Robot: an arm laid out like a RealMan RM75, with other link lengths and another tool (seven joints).
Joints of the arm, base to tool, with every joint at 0 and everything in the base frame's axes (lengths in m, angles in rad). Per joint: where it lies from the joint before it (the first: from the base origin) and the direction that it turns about. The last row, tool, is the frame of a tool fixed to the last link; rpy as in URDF.
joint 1: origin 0 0 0.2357 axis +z
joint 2: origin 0 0 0 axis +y
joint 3: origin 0 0 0.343 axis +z
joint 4: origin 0 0 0 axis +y
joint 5: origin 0 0 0.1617 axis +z
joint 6: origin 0 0 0 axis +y
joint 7: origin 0 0 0.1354 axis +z
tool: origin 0.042 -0.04 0.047 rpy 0.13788 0 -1.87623
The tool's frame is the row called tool.
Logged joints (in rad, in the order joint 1, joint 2, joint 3, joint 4, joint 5, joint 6, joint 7), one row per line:
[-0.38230, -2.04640, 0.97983, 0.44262, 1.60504, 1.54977, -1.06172]
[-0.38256, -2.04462, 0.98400, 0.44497, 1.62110, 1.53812, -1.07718]
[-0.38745, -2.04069, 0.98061, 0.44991, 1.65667, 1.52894, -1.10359]
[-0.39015, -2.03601, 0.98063, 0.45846, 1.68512, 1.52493, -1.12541]
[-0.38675, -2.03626, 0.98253, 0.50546, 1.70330, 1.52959, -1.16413]
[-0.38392, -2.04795, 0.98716, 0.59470, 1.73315, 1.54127, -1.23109]
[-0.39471, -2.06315, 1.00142, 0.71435, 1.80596, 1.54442, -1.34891]
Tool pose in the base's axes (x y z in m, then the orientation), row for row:
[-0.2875, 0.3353, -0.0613, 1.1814, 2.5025, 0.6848]
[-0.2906, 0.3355, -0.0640, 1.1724, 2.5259, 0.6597]
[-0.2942, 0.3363, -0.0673, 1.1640, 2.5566, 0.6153]
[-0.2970, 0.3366, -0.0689, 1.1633, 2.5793, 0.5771]
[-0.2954, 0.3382, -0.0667, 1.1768, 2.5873, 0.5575]
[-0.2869, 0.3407, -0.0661, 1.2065, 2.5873, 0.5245]
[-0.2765, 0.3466, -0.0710, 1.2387, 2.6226, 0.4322]
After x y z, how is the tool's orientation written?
As a rotation vector, in radians.
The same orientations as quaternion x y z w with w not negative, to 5 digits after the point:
[0.41004, 0.86856, 0.23768, 0.14488]
[0.40567, 0.87400, 0.22827, 0.13944]
[0.40120, 0.88119, 0.21208, 0.13255]
[0.39960, 0.88600, 0.19824, 0.12658]
[0.40324, 0.88655, 0.19103, 0.12223]
[0.41270, 0.88503, 0.17941, 0.11923]
[0.42011, 0.88945, 0.14658, 0.10439]

